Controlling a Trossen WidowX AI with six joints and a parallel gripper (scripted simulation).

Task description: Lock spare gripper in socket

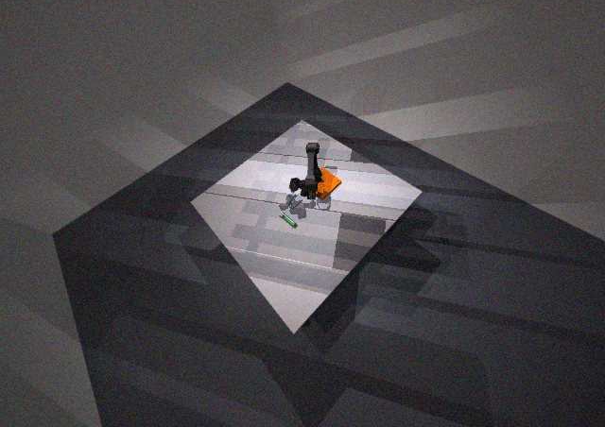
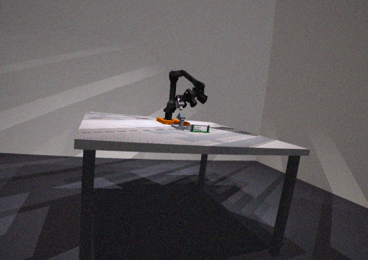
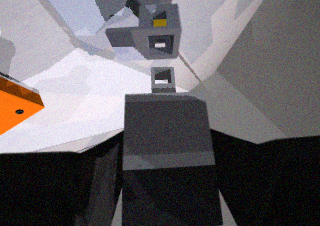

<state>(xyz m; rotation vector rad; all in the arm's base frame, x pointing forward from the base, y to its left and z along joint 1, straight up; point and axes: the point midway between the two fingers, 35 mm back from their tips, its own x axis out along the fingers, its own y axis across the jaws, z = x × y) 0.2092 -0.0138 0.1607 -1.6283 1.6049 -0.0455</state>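
Now: gripper tip 190 mm short of the green cradle, 90 mm to the right of it and 150 mm above it. Round my gripper tip: grey mount socket: 50 mm ahead, 10 mm to the left, 120 mm below; then spare gripper: 10 mm to the left.
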